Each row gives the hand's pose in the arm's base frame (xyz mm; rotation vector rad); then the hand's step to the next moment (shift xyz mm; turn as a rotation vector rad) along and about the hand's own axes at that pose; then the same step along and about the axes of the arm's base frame.
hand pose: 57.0 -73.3 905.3 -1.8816 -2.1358 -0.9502
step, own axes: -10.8 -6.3 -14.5 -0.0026 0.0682 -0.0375
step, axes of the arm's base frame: -7.9 -17.0 3.8 0.0531 -0.0211 0.0529
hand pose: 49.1 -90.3 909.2 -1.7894 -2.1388 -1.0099
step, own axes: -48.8 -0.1 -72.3 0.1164 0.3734 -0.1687
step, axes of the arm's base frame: -7.7 -82.1 28.5 0.2666 0.0113 0.3320
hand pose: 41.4 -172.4 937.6 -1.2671 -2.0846 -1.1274
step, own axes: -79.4 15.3 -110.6 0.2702 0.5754 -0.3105
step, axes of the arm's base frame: 47.4 -128.0 11.9 0.3658 0.0221 0.6052
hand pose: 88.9 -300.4 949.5 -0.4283 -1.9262 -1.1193
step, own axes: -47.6 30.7 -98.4 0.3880 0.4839 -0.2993
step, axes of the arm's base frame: 96.5 -59.9 2.3 0.2327 -0.0317 0.6474
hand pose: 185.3 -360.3 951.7 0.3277 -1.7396 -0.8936
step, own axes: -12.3 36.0 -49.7 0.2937 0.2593 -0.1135
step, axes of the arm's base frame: 57.1 12.0 22.6 0.0511 -0.0509 0.4015
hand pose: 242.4 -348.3 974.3 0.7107 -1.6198 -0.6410
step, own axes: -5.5 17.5 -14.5 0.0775 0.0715 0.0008
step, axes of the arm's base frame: 13.2 15.4 11.6 -0.0172 -0.0107 0.1035
